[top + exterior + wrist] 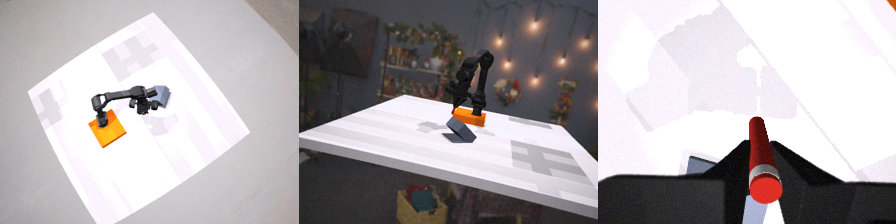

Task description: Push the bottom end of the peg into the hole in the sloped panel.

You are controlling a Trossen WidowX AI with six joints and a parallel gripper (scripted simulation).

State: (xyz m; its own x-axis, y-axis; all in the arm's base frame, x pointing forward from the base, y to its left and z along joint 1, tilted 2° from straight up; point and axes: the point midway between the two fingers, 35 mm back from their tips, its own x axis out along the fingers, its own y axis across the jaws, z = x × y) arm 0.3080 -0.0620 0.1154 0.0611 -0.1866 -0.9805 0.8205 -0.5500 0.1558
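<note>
The sloped panel is 13 cm ahead of my gripper tip, 9 cm to the left of it and 8 cm below it. The rest, counted from my gripper tip: red peg 2 cm above; then flat grey foot 14 cm ahead, 12 cm below, 8 cm to the left.
</note>
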